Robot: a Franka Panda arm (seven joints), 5 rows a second.
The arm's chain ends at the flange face. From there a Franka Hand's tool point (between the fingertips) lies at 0.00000 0.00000 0.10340 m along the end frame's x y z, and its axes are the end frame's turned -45 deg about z.
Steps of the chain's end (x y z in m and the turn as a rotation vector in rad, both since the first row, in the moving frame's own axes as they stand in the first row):
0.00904 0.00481 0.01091 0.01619 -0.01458 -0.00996
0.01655 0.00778 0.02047 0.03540 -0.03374 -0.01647
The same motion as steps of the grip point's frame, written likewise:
0.00310 0.00754 0.01089 0.02176 0.00114 -0.00996
0.00628 0.01215 0.02035 0.04889 0.00117 -0.01647

